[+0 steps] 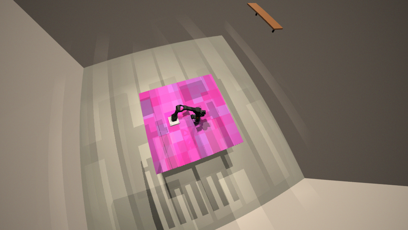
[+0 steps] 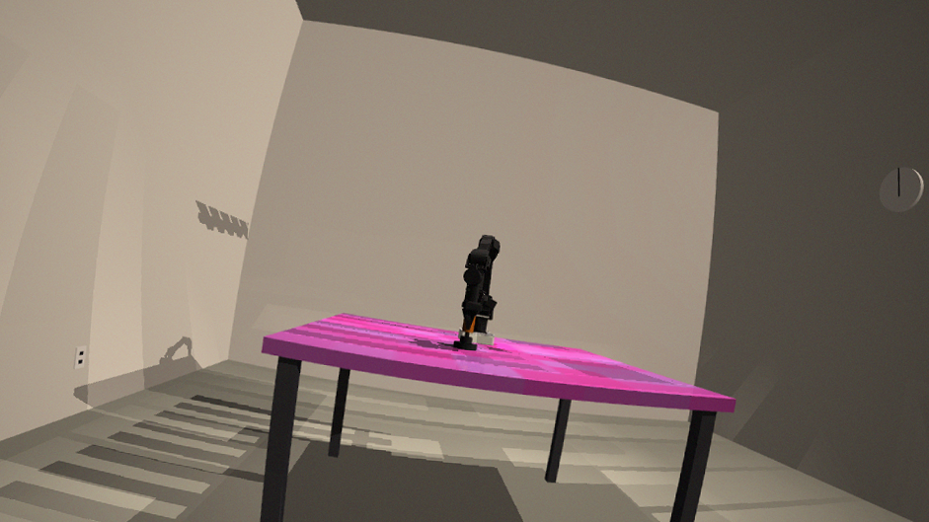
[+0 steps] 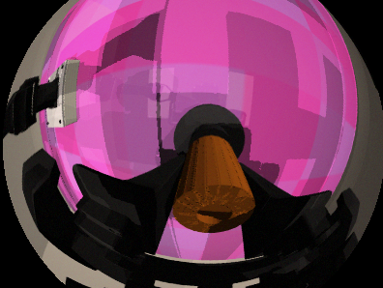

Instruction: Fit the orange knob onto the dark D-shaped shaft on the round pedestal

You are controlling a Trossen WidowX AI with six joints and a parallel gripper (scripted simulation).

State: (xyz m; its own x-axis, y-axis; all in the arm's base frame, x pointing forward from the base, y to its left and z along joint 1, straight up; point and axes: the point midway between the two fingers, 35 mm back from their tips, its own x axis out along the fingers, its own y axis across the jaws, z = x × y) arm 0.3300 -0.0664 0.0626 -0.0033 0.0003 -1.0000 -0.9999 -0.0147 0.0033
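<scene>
Now: the orange knob 20 mm above my gripper tip. Round my gripper tip: dark round pedestal: 40 mm below.
</scene>
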